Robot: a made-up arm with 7 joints. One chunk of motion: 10 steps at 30 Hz.
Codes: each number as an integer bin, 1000 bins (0 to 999) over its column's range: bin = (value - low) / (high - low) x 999, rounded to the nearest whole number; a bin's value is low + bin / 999 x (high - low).
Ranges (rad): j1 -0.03..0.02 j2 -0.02..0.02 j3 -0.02..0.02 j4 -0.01..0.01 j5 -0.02..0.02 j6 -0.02..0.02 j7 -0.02..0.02
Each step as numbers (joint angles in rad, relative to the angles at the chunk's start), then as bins.
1 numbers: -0.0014 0.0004 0.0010 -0.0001 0.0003 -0.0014 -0.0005
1 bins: 571 509 524 495 507 465 487
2 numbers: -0.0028 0.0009 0.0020 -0.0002 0.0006 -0.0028 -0.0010
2 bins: 543 522 549 490 514 430 475
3 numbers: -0.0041 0.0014 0.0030 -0.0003 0.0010 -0.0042 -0.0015
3 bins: 517 534 574 485 524 395 462
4 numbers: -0.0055 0.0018 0.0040 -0.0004 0.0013 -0.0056 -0.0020
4 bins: 490 544 599 480 532 360 450
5 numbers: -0.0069 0.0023 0.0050 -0.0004 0.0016 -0.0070 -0.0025
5 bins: 462 557 624 480 539 325 437
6 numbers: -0.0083 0.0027 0.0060 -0.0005 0.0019 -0.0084 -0.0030
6 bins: 434 567 649 475 547 290 425
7 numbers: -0.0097 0.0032 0.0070 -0.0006 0.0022 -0.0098 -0.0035
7 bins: 406 579 674 470 554 255 412
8 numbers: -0.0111 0.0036 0.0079 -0.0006 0.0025 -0.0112 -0.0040
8 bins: 378 589 697 470 562 220 400
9 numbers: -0.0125 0.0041 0.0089 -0.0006 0.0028 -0.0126 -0.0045
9 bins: 350 602 722 470 569 185 387
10 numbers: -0.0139 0.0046 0.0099 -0.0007 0.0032 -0.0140 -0.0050
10 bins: 322 614 747 465 579 150 375
